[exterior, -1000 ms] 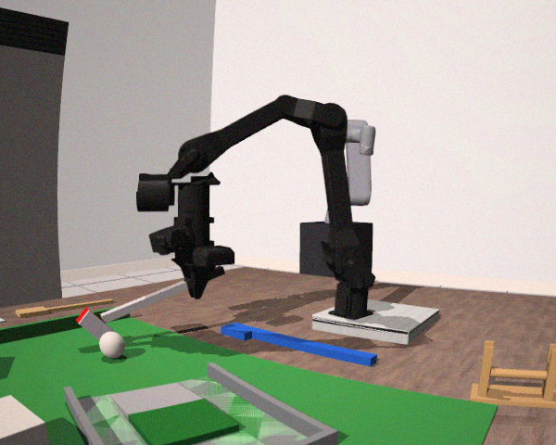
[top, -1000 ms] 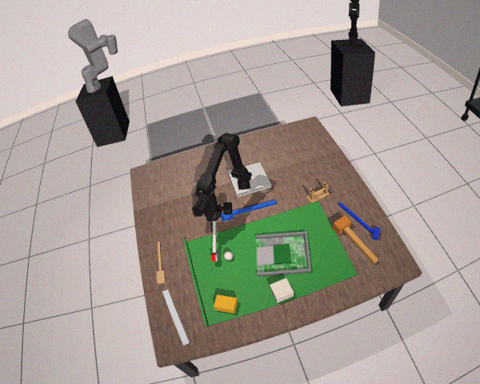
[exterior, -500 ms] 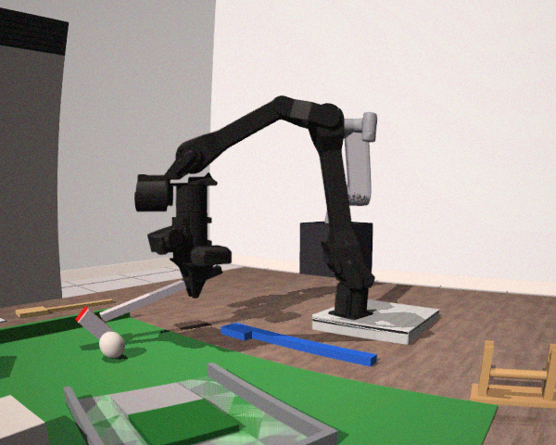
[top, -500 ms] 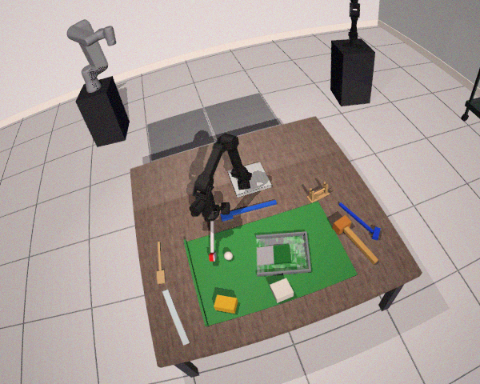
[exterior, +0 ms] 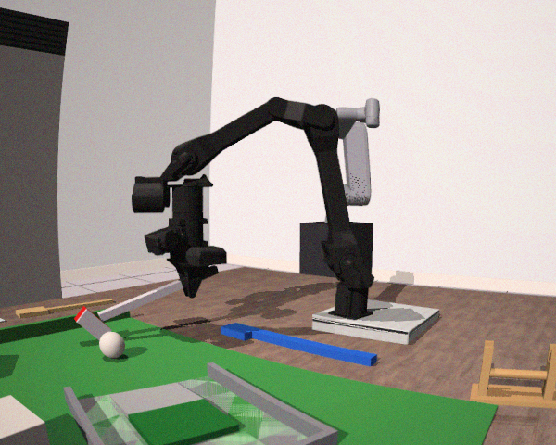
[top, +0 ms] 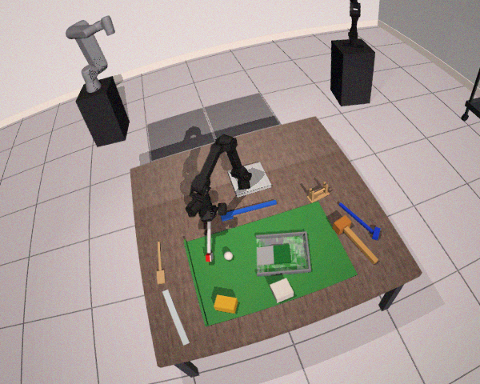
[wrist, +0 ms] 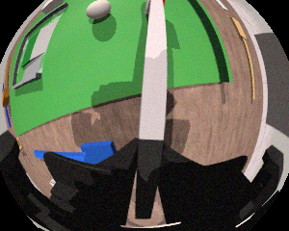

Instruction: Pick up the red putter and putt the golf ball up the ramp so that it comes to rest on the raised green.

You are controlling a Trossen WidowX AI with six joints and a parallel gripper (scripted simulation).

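My gripper tip is now 90 mm short of the red putter and 10 mm to the left of it. Also, from my gripper tip: white golf ball 200 mm ahead, 60 mm to the left, 40 mm below; wooden paddle 280 mm to the right, 190 mm ahead, 60 mm below; orange block 450 mm ahead, 40 mm below, 30 mm to the left.
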